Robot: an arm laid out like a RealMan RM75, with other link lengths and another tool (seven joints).
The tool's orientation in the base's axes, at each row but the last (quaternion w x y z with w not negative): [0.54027, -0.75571, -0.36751, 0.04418]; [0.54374, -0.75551, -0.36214, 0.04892]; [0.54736, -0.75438, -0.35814, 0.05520]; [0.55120, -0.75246, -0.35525, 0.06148]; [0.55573, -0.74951, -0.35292, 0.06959]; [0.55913, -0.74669, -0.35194, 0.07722]
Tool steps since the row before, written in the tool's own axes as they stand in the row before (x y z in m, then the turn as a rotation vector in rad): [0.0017, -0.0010, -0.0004, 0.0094, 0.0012, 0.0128]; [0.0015, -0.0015, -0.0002, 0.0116, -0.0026, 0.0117]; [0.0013, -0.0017, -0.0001, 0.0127, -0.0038, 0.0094]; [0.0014, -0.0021, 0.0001, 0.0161, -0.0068, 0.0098]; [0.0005, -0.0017, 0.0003, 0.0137, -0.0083, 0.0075]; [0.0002, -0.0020, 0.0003, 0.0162, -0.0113, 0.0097]
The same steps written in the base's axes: [0.0009, 0.0009, 0.0016, 0.0015, 0.0155, -0.0032]; [0.0005, 0.0010, 0.0018, 0.0017, 0.0165, 0.0012]; [0.0002, 0.0009, 0.0019, 0.0031, 0.0156, 0.0035]; [0.0000, 0.0012, 0.0022, 0.0040, 0.0184, 0.0070]; [-0.0005, 0.0008, 0.0015, 0.0027, 0.0153, 0.0085]; [-0.0009, 0.0006, 0.0017, 0.0021, 0.0189, 0.0110]
